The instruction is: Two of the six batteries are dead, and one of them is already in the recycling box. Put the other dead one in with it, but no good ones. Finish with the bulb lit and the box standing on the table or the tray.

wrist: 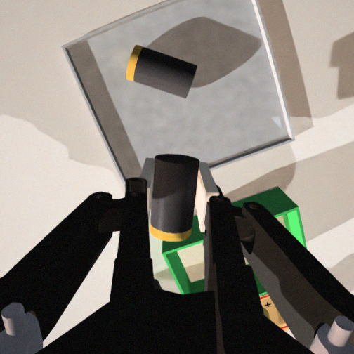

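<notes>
My gripper (174, 175) is shut on a dark battery with a yellow end band (174, 197), its yellow end toward the bottom of the view. The held battery is above the surface, between the tray and the green box. The green open box (272, 198) is at the lower right, partly behind the held battery and the right finger; any battery inside it is hidden. Another dark battery with a yellow end (162, 72) lies on its side in the grey tray (235, 117). The bulb does not show.
The tray has a thin raised rim and fills the upper middle. Part of an orange-tan piece with a plus sign and red lines (273, 311) shows below the green box, mostly hidden by the right finger linkage. Shadows fall across the pale table (30, 200).
</notes>
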